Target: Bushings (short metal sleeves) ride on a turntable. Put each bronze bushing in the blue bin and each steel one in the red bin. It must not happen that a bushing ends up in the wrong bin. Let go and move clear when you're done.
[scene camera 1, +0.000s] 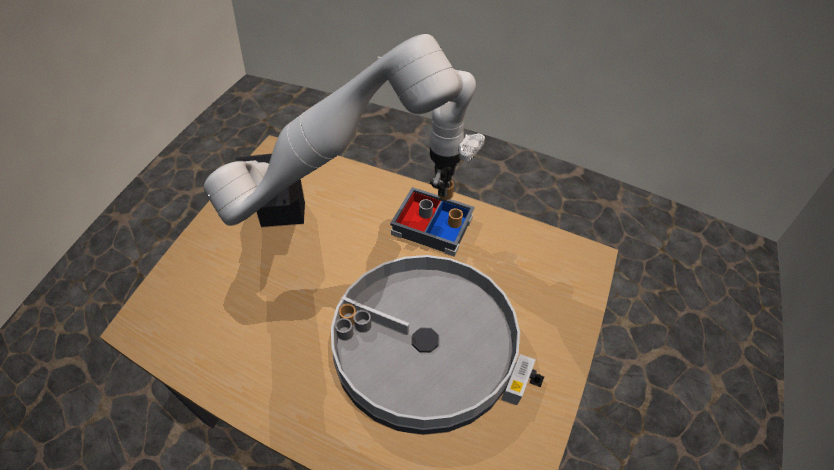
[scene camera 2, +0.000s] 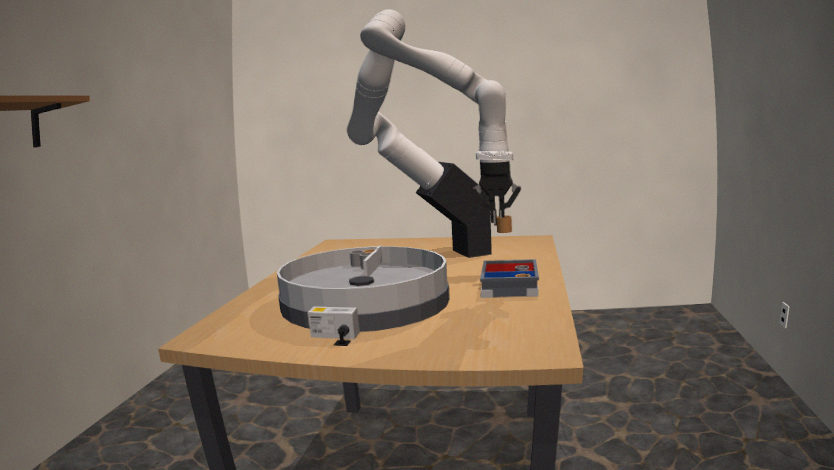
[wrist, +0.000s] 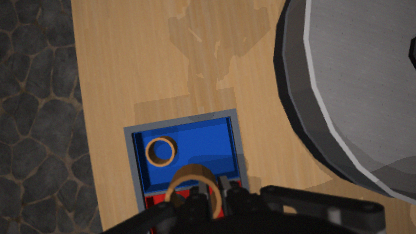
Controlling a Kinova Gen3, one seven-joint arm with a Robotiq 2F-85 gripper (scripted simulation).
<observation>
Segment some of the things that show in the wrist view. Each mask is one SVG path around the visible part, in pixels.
My gripper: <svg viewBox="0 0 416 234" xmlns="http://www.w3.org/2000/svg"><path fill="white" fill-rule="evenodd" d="M100 233L147 234L150 229L156 227L157 234L386 234L385 208L377 202L274 185L262 187L260 195L257 193L250 194L246 188L241 188L238 182L228 181L225 175L217 177L222 201L221 207L225 217L213 218L209 184L199 181L199 186L190 188L190 196L186 197L185 204L181 204L180 208L175 208L173 202L162 201ZM283 205L292 207L297 214L284 213Z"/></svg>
A bronze bushing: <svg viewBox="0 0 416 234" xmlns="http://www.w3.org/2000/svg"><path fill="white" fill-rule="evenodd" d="M184 165L176 171L165 195L165 201L173 202L175 207L180 207L185 202L181 201L177 196L175 187L191 179L203 181L212 188L210 197L213 218L216 219L220 213L222 201L214 174L202 164L192 163Z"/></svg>
</observation>
